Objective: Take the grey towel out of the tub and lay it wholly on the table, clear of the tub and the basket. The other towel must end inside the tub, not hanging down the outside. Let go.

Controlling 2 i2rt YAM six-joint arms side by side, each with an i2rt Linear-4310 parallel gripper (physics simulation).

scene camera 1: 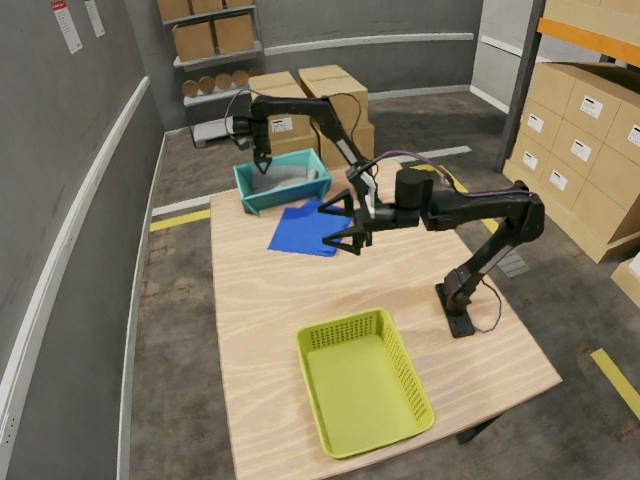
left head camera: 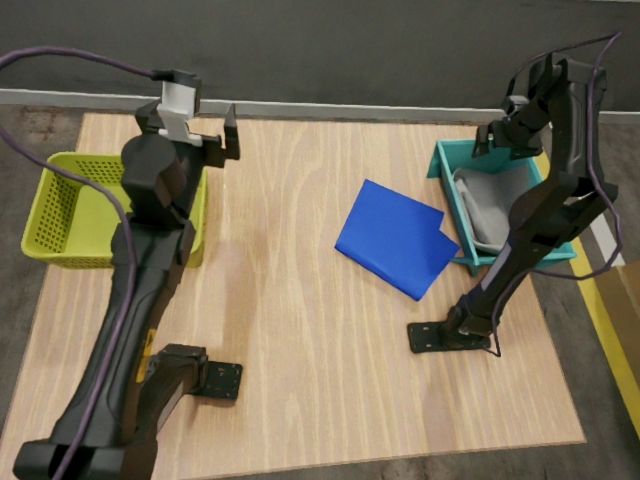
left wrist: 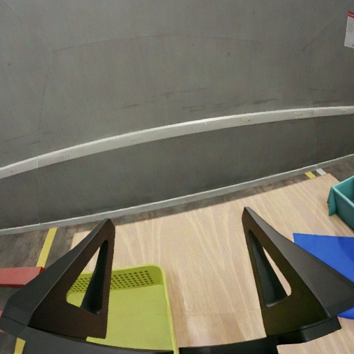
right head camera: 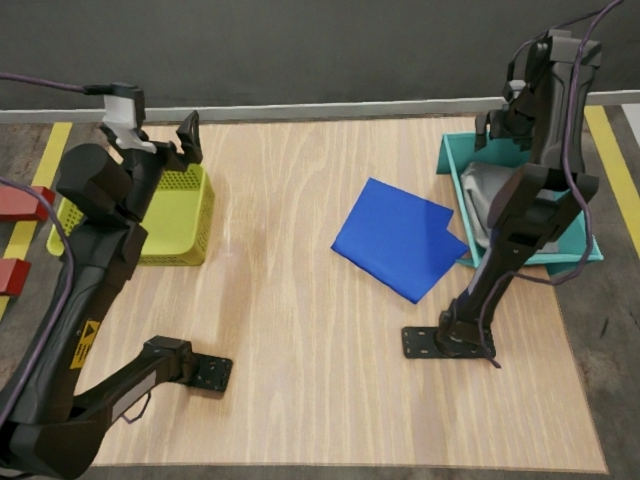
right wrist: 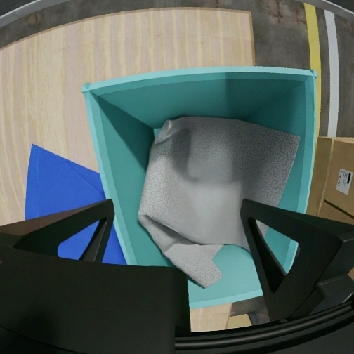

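The grey towel [left head camera: 493,201] [right head camera: 485,178] [scene camera 1: 284,175] [right wrist: 215,175] lies crumpled inside the teal tub [left head camera: 458,206] [right head camera: 463,206] [scene camera 1: 289,195] [left wrist: 345,205] [right wrist: 200,74]. The blue towel [left head camera: 390,232] [right head camera: 395,237] [scene camera 1: 305,232] [left wrist: 320,250] [right wrist: 55,185] lies mostly flat on the table outside the tub, one corner close to the tub's wall. My right gripper [left head camera: 497,153] [right head camera: 501,147] [scene camera 1: 263,167] [right wrist: 177,206] is open and empty above the tub and the grey towel. My left gripper [left head camera: 187,108] [right head camera: 149,119] [scene camera 1: 321,224] [left wrist: 175,218] is open and empty, raised near the basket, far from both towels.
A yellow-green basket [left head camera: 77,262] [right head camera: 206,222] [scene camera 1: 382,439] [left wrist: 168,300] stands on the table at the left in the head views, partly behind my left arm. Cardboard boxes [scene camera 1: 336,82] stand beyond the tub's end of the table. A grey wall [left wrist: 175,75] runs along the table's far side.
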